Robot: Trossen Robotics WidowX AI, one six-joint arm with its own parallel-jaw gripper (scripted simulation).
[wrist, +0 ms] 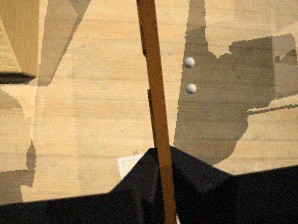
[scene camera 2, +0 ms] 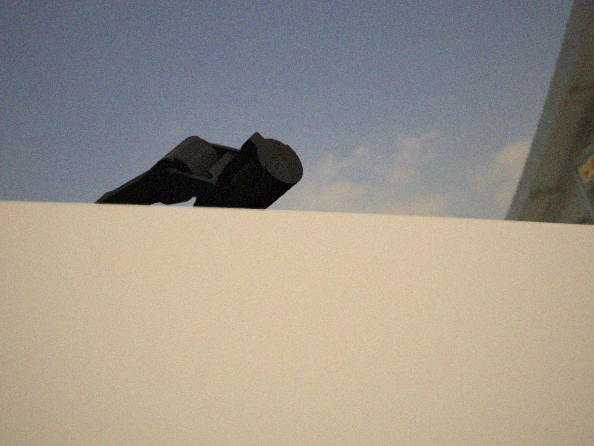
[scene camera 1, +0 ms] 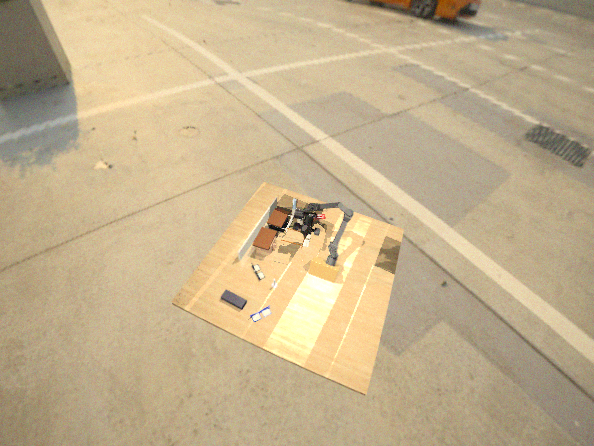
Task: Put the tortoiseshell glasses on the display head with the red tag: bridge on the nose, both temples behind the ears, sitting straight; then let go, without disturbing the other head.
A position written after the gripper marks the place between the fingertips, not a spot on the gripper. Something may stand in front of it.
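The gripper (wrist: pixel 160 155) is visible; a grey panel (scene camera 2: pixel 128 317) is visible.
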